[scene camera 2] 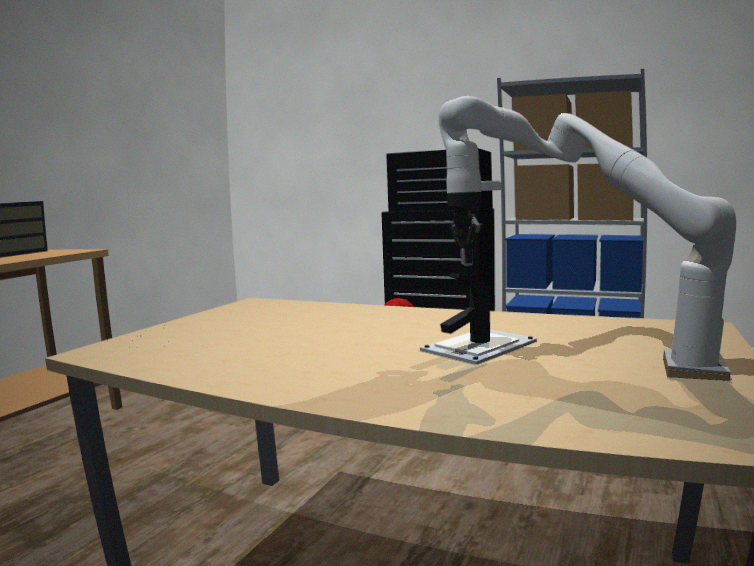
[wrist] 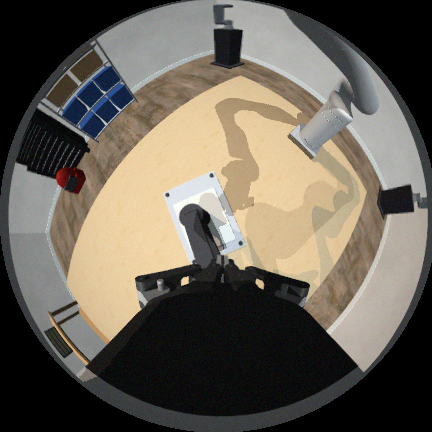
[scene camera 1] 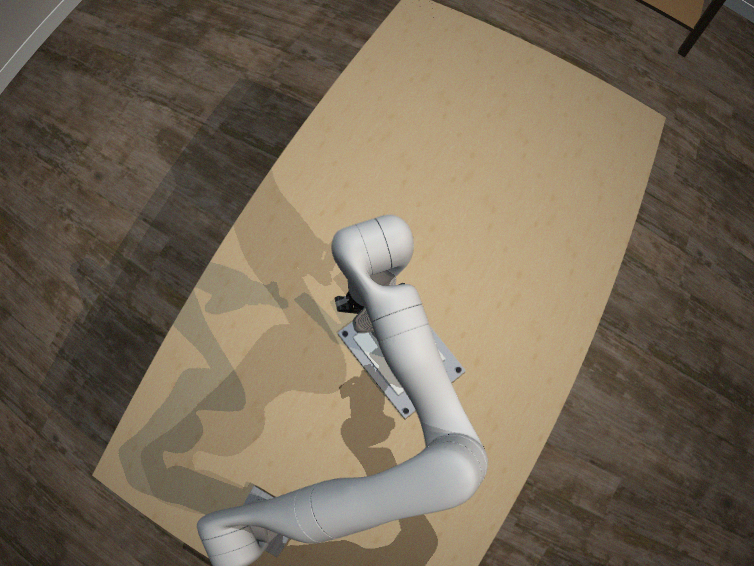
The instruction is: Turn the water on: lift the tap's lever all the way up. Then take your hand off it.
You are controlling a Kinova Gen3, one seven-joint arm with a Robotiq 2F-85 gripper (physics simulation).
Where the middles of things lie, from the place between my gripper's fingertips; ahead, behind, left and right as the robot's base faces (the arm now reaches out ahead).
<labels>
Now: hand 50 mm to the left of the lever [wrist: 191, 216] and 50 mm above it. Also, from my hand: grey plate [scene camera 1: 402, 402] (200 mm below, 80 mm to the right, 10 mm behind).
</labels>
